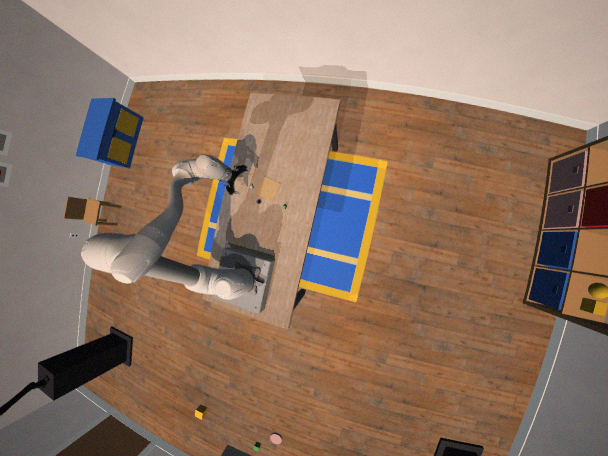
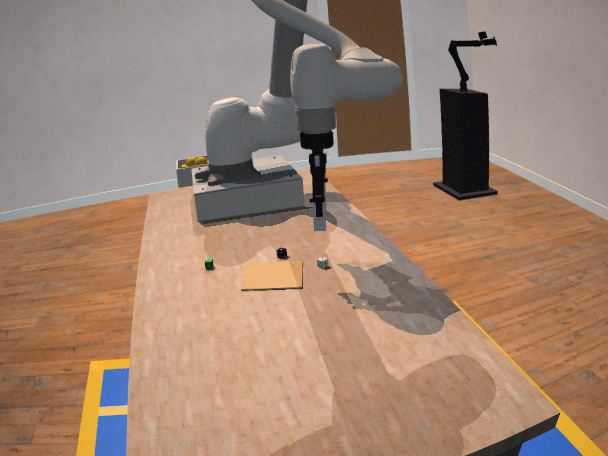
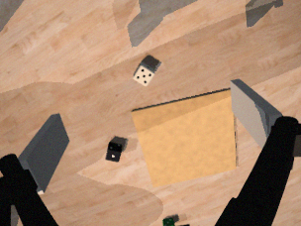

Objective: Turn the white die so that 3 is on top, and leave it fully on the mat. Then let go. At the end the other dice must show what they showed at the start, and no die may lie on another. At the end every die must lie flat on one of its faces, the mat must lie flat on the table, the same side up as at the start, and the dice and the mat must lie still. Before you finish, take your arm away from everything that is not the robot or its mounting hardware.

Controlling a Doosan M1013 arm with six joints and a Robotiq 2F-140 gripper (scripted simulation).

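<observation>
Right now the white die is 12 cm below my hand. From my hand the other things lie so: black die (10 cm behind, 8 cm to the right, 12 cm below); then tan mat (13 cm to the right, 13 cm below); then green die (10 cm behind, 27 cm to the right, 12 cm below).
</observation>
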